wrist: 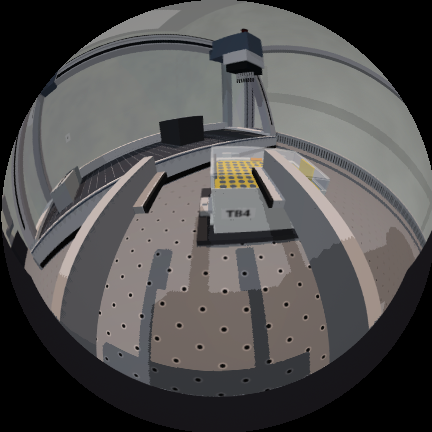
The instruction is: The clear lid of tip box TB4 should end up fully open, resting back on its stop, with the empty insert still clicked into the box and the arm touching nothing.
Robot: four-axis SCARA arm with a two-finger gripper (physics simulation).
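Frame: origin at the arm's base, x ahead, y left, z up, level; centimetres.
Where they show: gripper, fingertip midpoint: (207,160).
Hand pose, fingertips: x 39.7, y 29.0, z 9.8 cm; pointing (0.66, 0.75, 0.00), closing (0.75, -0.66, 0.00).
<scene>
After its pixels a point has its place.
Tip box TB4 (235,200) @[z 6.1, x 41.3, y 27.5 cm] stands upright right of centre in the wrist view, its labelled grey wall facing the camera. The yellow insert (232,175) @[z 7.0, x 43.5, y 29.9 cm] with its rows of holes sits in the top of the box. The clear lid (237,151) @[z 8.9, x 45.7, y 31.2 cm] shows as see-through panels above and behind the insert, and past the right finger. Its exact angle is hard to tell. My gripper (207,160) @[z 9.8, x 39.7, y 29.0 cm] is shut to its narrowest, with a gap between its fingers and nothing held. The right finger hides the box's right part; whether it touches the box or lid I cannot tell.
The box stands on a dark base (250,236) @[z 2.1, x 42.1, y 25.8 cm] on the perforated table (215,320) @[z 1.3, x 33.8, y 22.2 cm]. A dark grooved rail or tray (135,159) @[z 6.2, x 38.7, y 52.8 cm] runs along the left and back, with a black block (181,130) @[z 9.9, x 50.3, y 51.5 cm] on it. A blue and grey device (242,52) @[z 37.3, x 69.0, y 48.1 cm] stands on a column behind.
</scene>
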